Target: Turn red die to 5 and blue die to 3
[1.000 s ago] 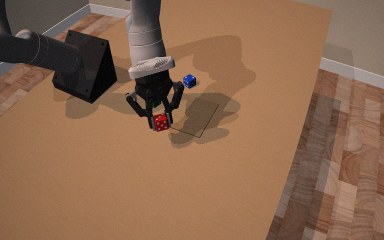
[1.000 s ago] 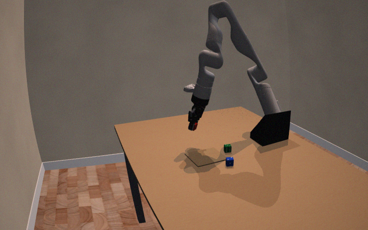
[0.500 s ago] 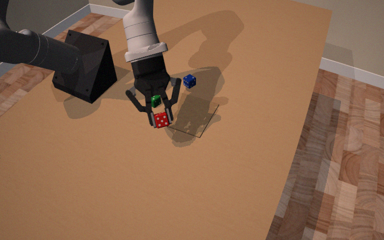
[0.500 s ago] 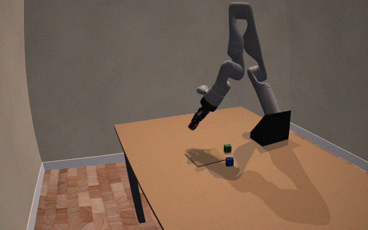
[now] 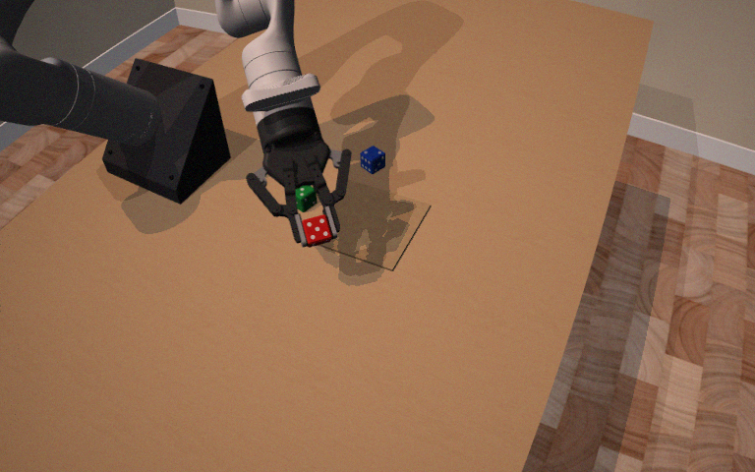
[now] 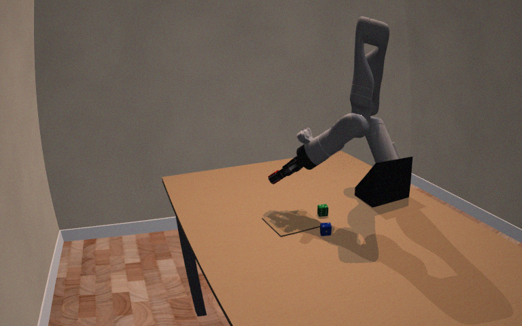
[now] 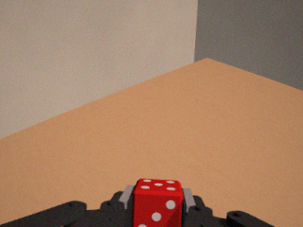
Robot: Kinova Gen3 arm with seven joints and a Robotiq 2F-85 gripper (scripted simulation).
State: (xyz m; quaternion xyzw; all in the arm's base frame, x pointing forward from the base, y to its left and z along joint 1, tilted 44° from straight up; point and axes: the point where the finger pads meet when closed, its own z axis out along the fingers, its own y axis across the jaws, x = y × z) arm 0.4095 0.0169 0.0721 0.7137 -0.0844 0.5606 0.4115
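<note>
The thin tan mat is 20 mm behind my hand, 130 mm to the left of it and 100 mm below it. Also, from my hand: blue die (80 mm behind, 230 mm to the left, 90 mm below); red die (right at my hand); green die (120 mm behind, 100 mm to the left, 90 mm below).
</note>
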